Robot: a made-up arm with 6 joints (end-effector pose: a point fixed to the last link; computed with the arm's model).
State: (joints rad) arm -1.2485 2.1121 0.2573 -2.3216 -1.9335 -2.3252
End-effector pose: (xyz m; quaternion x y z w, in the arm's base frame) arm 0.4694 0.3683 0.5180 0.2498 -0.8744 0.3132 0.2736
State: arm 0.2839 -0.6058 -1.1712 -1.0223 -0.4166 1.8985
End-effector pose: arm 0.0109 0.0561 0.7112 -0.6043 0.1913 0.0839 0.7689
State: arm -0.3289 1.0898 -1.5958 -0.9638 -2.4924 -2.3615
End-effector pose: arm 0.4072 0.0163 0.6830 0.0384 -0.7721 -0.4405 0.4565
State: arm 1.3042 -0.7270 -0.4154 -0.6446 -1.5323 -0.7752
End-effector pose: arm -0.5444 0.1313 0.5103 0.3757 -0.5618 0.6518 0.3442
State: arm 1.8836 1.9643 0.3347 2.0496 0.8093 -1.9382
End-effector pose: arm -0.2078 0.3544 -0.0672 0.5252 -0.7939 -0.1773 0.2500
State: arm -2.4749 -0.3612 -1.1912 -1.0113 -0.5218 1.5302
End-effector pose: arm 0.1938 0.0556 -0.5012 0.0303 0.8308 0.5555 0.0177
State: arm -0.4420 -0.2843 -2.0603 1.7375 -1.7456 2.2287
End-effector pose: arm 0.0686 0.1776 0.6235 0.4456 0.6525 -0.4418 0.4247
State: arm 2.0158 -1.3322 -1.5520 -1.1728 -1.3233 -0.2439
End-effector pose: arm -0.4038 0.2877 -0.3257 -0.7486 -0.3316 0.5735 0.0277
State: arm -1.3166 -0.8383 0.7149 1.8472 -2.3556 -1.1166
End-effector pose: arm 0.0898 -0.1502 0.1702 -0.3776 0.7642 -0.4904 0.1817
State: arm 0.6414 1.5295 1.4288 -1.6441 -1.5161 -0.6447
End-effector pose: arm -0.4672 0.0598 0.0735 0.0179 0.8401 0.0232 0.5416
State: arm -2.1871 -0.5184 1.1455 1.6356 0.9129 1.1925
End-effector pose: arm 0.0776 -0.2275 0.1823 -0.3540 -0.4472 -0.6935 0.4401
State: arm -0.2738 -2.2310 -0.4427 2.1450 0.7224 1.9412
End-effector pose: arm 0.5643 0.0540 0.6478 0.9081 -0.1240 0.3869 0.1016
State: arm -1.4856 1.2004 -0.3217 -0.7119 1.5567 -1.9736
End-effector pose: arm 0.6023 -0.0947 0.2055 -0.3490 0.1043 0.8506 0.3792
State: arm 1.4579 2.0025 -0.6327 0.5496 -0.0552 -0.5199
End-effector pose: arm -0.4053 0.1801 -0.2094 0.4336 -0.1487 -0.7067 0.5390
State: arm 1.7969 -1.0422 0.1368 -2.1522 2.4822 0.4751
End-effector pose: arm -0.5899 -0.3492 0.2181 0.4735 -0.6855 -0.5136 0.2054
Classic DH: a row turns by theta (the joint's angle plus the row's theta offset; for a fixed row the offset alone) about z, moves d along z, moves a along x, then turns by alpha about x. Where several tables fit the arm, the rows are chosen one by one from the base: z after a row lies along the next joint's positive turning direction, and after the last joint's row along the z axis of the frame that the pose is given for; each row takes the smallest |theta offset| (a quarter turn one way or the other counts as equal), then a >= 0, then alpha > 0; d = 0 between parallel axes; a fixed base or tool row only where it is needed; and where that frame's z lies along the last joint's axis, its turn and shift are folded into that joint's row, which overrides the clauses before.
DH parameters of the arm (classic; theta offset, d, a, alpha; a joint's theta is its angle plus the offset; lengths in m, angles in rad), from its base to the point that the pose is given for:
base (fixed): 0 0.08 0 1.5708
joint 1: 0 -0.08 0.03 1.5708
joint 2: 1.5708 -0.4 0.01 1.5708
joint 3: -1.5708 -0.08 0.08 1.5708
joint 4: 0 -0.27 -0.09 1.5708
joint 5: 0 -0.15 -0.07 -1.5708
joint 6: 1.5708 -0.01 0.1 1.5708
tool (fixed): 0 -0.1 0 0

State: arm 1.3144 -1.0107 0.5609 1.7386 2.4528 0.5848
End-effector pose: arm -0.0301 -0.1006 0.3515 0.9713 0.1830 -0.1029 0.1113
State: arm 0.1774 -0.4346 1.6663 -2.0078 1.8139 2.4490
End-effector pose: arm 0.0360 -0.0163 0.1551 0.6559 0.6917 -0.2445 0.1778
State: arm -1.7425 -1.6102 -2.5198 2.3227 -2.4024 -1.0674
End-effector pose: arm 0.6123 -0.2547 0.0733 -0.0298 -0.2531 -0.5097 0.8217
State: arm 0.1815 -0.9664 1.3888 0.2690 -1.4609 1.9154
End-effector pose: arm -0.0660 0.0066 0.3264 -0.3478 -0.4706 -0.7297 0.3537
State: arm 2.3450 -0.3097 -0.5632 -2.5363 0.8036 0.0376
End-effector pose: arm -0.6140 -0.1071 -0.6396 -0.0572 0.6160 0.0656 0.7829
